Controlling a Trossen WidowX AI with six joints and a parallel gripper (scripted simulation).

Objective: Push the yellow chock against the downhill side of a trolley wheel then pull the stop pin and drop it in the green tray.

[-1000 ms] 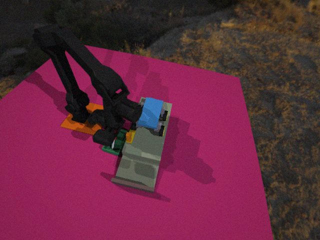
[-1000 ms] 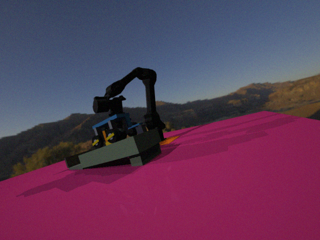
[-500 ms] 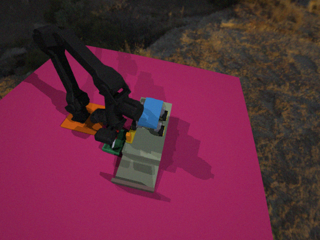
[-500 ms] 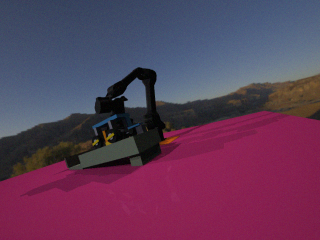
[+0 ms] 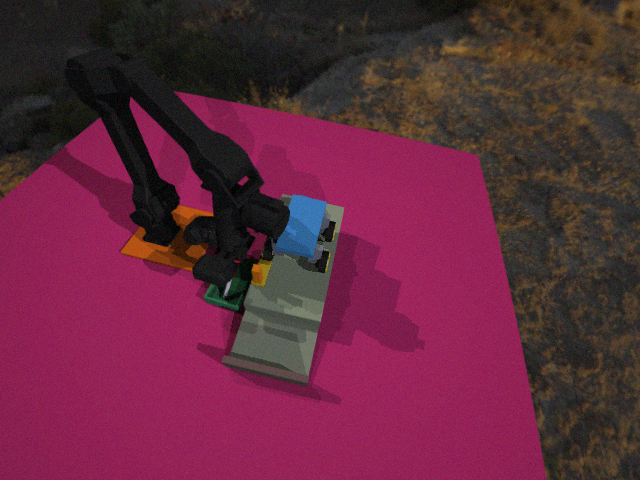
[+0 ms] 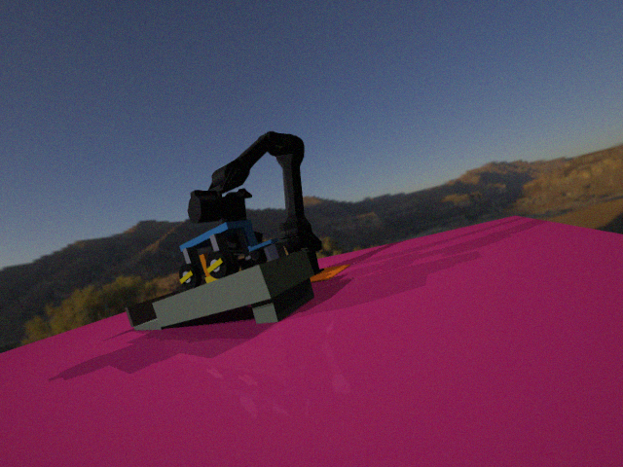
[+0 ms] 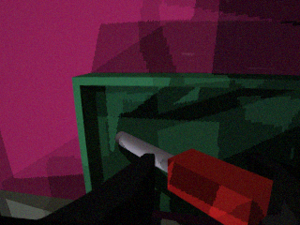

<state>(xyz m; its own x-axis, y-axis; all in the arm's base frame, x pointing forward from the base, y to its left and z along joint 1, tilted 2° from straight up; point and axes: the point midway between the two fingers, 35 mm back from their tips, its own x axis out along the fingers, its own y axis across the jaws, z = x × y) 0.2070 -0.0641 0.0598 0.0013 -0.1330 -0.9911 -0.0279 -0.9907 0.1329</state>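
Now: gripper tip 10 mm to the left of the stop pin. Also, from my gripper tip: green tray 40 mm below; then grey ramp 120 mm ahead, 80 mm to the left, 10 mm above; then chock 70 mm ahead, 50 mm above.
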